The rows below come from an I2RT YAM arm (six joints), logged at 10 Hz.
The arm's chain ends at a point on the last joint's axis. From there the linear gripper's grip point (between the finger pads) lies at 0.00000 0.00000 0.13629 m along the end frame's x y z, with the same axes.
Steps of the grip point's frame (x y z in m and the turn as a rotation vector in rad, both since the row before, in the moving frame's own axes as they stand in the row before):
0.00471 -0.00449 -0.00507 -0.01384 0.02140 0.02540
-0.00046 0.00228 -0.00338 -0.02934 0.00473 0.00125
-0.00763 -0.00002 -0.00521 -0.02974 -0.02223 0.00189
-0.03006 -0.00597 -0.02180 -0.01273 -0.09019 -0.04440
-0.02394 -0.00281 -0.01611 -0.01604 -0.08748 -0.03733
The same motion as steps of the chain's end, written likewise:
0.00182 -0.00641 -0.00503 -0.01384 0.02140 0.02540
-0.00110 -0.00172 -0.00332 -0.02934 0.00473 0.00125
-0.00460 -0.00407 -0.00512 -0.02974 -0.02223 0.00189
-0.01783 -0.00797 -0.02124 -0.01273 -0.09019 -0.04440
-0.01208 -0.00522 -0.01557 -0.01604 -0.08748 -0.03733

